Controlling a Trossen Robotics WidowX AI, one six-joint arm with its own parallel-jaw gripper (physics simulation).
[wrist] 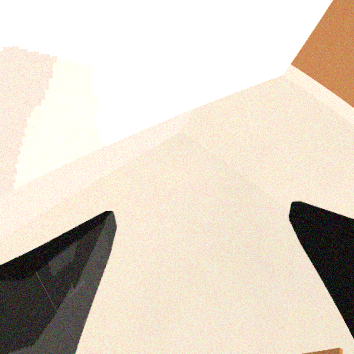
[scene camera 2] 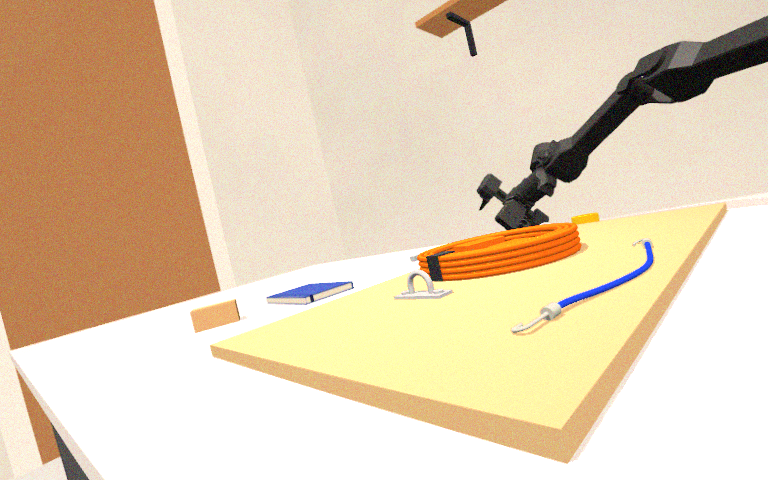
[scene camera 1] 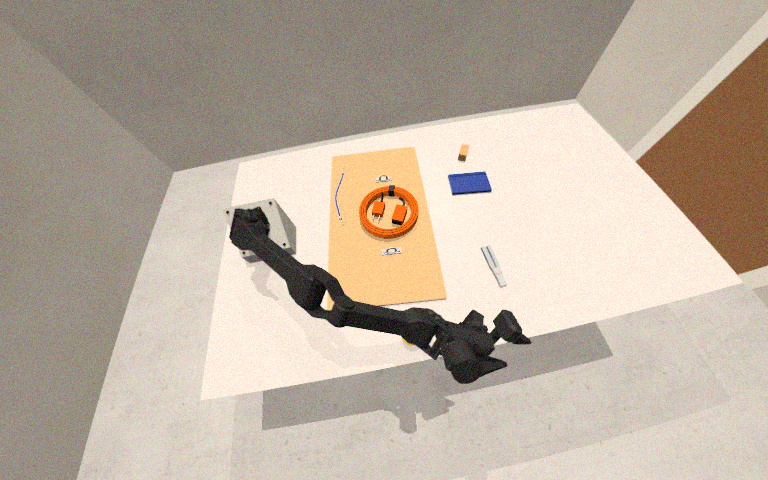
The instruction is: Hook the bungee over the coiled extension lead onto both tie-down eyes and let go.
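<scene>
A blue bungee with a pale hook at each end lies slightly bent on the tan board, along one long side. The orange coiled extension lead lies flat on the board, its plug and socket inside the ring. One tie-down eye stands at the coil's far side in scene camera 1, the other eye at its near side. The bungee is apart from both eyes. My gripper is open and empty, above the table's near edge, far from the bungee.
A blue book, a small wooden block and a pale, slim tool lie on the table beyond the board. A yellow object is partly hidden under my arm in scene camera 1.
</scene>
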